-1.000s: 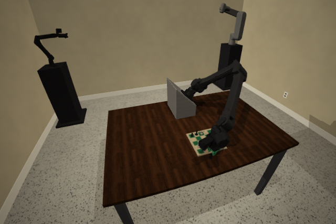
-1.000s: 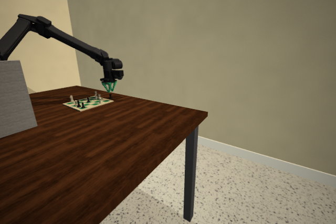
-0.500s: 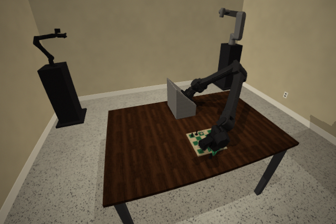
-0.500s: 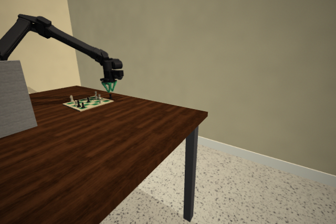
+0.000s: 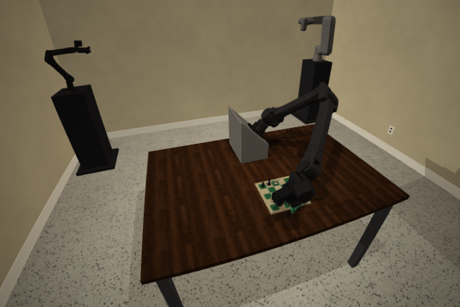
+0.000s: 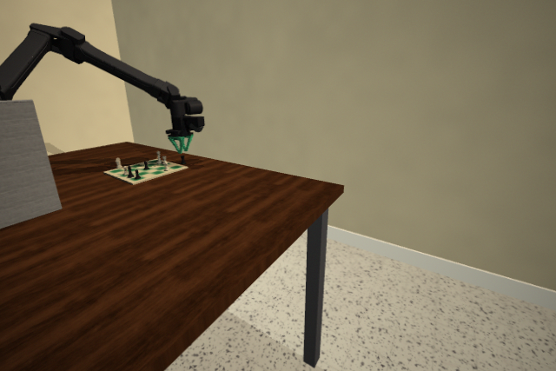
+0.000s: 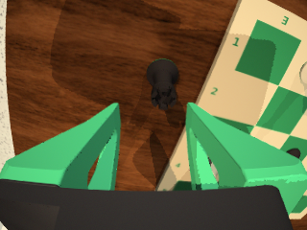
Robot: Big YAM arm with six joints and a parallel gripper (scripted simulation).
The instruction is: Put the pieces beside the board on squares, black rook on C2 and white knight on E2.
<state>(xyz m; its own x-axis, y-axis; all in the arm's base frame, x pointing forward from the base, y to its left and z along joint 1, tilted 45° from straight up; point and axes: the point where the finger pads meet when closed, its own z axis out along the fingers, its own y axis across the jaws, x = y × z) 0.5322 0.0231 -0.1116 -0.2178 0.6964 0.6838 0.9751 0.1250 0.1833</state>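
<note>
Now: hand 1 cm past the black rook and 4 cm above it. Also, from my hand: green-and-cream chessboard: 14 cm behind, 4 cm to the left, 5 cm below; then white knight: 17 cm behind, 18 cm to the left, 4 cm below.
</note>
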